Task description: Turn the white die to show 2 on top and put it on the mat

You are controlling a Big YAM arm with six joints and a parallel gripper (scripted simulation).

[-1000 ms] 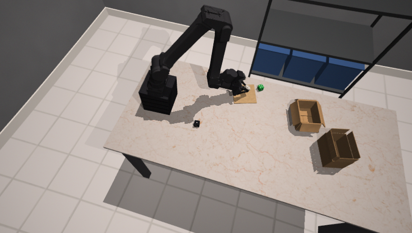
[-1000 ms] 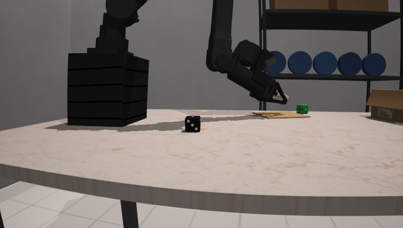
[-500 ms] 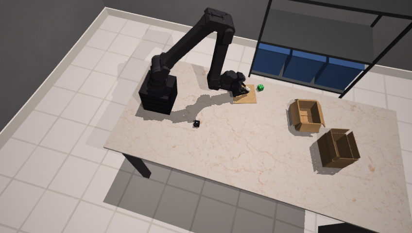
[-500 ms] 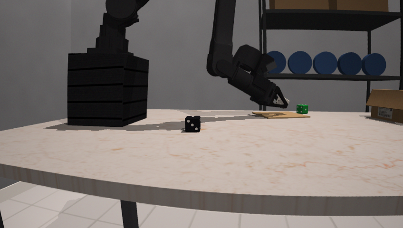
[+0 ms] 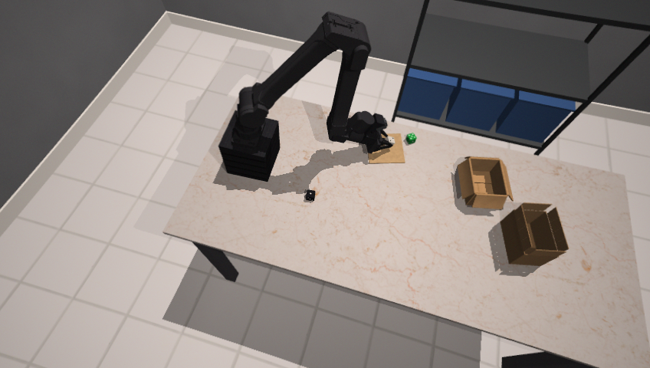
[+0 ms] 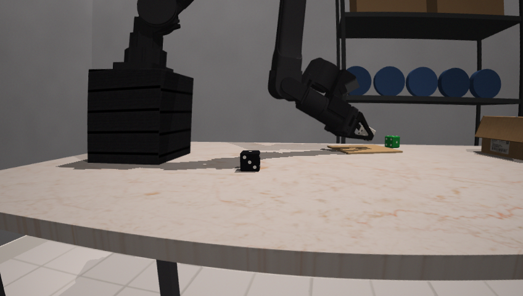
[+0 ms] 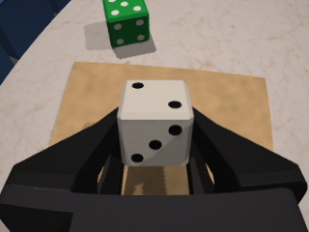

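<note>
The mat lies 1 cm behind my hand, 1 cm to the right of it and 3 cm below it. The rest, counted from my hand: black die 25 cm behind, 28 cm to the right, 2 cm below; green die 8 cm ahead, 5 cm to the left, 2 cm below.
</note>
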